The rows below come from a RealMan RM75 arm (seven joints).
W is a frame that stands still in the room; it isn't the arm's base.
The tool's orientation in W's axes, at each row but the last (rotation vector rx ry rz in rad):
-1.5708, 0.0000, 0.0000
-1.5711, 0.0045, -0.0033
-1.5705, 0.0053, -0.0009
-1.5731, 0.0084, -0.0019
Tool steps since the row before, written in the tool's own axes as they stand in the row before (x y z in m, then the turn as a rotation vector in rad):
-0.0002, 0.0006, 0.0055, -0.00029, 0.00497, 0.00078
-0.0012, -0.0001, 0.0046, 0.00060, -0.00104, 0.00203
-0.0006, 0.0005, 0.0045, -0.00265, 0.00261, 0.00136
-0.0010, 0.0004, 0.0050, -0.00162, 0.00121, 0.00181
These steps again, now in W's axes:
-0.0002, 0.0055, -0.0006, -0.00029, 0.00078, -0.00497
-0.0012, 0.0046, 0.0001, 0.00061, 0.00203, 0.00104
-0.0006, 0.0045, -0.0005, -0.00265, 0.00137, -0.00260
-0.0010, 0.0050, -0.0004, -0.00161, 0.00182, -0.00121

